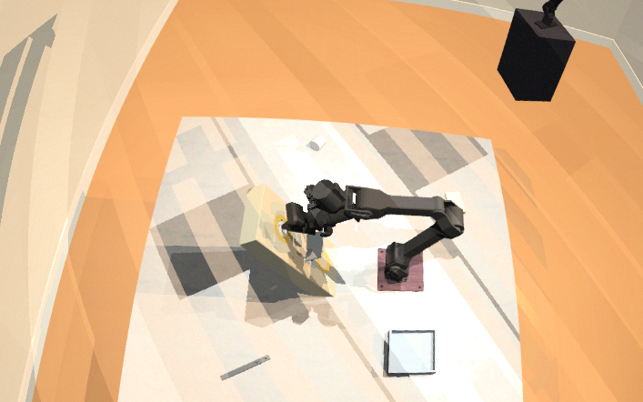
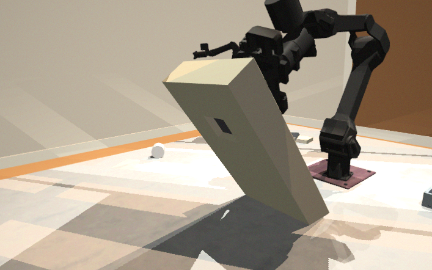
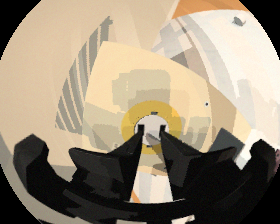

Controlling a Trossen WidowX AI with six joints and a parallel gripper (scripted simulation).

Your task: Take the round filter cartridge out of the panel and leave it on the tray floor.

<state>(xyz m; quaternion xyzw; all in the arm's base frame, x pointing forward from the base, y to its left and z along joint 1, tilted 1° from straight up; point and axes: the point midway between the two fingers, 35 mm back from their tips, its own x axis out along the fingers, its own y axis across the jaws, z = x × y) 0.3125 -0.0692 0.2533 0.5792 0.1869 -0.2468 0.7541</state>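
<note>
The round filter cartridge is 2 cm ahead of my gripper tip and 1 cm below it. From my gripper tip the other things lie so: cream block: 63 cm behind, 17 cm to the right, 23 cm below; then grey tray: 34 cm behind, 36 cm to the left, 23 cm below; then service panel: 3 cm behind, 1 cm to the left, 9 cm below.
</note>
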